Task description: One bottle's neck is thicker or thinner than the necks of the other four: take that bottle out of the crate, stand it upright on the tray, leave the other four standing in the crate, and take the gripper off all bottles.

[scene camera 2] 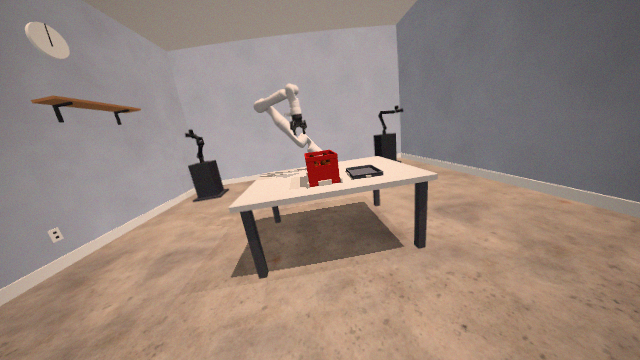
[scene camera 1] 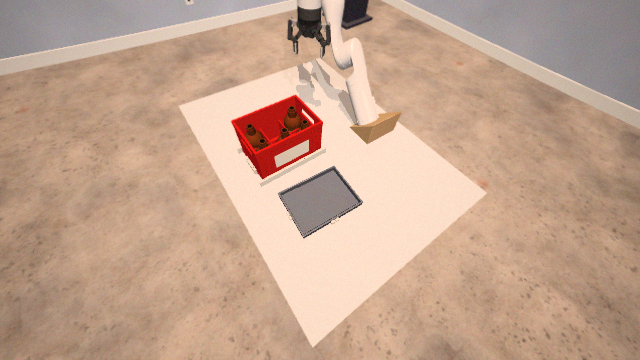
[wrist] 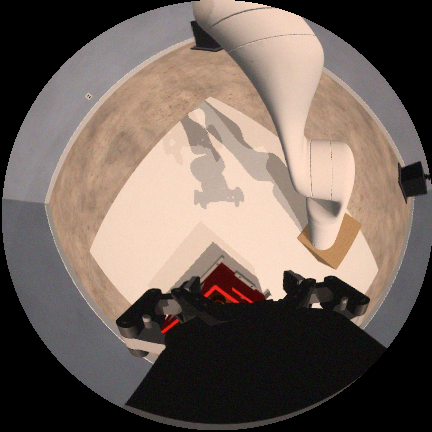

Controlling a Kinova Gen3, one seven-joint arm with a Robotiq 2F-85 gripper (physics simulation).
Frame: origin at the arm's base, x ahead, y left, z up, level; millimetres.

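Seen in the pictures: gripper, between the fingertips: (scene camera 2: 300,135) (scene camera 1: 309,55) (wrist: 242,283); arm's base, origin of its link: (scene camera 1: 367,121) (wrist: 322,234).
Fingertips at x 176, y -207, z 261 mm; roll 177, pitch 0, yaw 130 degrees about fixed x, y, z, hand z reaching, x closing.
Observation:
Pixels of each thing's top centre, then the offset from my fingertips to it. "*": a spot on its surface instead. Level surfaces: height alone.
- red crate, centre of its top: (wrist: 207,339) (scene camera 1: 277,121) (scene camera 2: 319,153) dx +214, dy +89, dz -131 mm
- bottle, a spot on its surface: (wrist: 218,299) * dx +108, dy +39, dz -156 mm
- grey tray, a spot on its surface: (scene camera 1: 320,202) (scene camera 2: 364,172) * dx +240, dy +378, dz -301 mm
- white table, height of its surface: dz -306 mm
A red crate (scene camera 1: 301,145) (scene camera 2: 321,172) (wrist: 223,272) stands on the table. Brown bottles stand in it: a back right one (scene camera 1: 292,120), a left one (scene camera 1: 253,136), and front ones at the left (scene camera 1: 262,143), middle (scene camera 1: 284,133) and right (scene camera 1: 305,124), mostly hidden by the crate wall. Which neck differs I cannot tell. In the wrist view part of one bottle (wrist: 218,299) shows. The grey tray (scene camera 1: 320,202) (scene camera 2: 364,172) lies beside the crate with no bottle on it. My gripper (scene camera 1: 309,52) (scene camera 2: 299,132) (wrist: 242,283) is open and empty, high above the table and apart from the bottles.
The white table (scene camera 1: 400,215) (scene camera 2: 400,172) (wrist: 150,210) carries the arm's wooden base block (scene camera 1: 376,129) (wrist: 345,245) to the right of the crate. Black pedestals with small arms stand on the floor at the left (scene camera 2: 206,179) and right (scene camera 2: 385,146) in scene camera 2.

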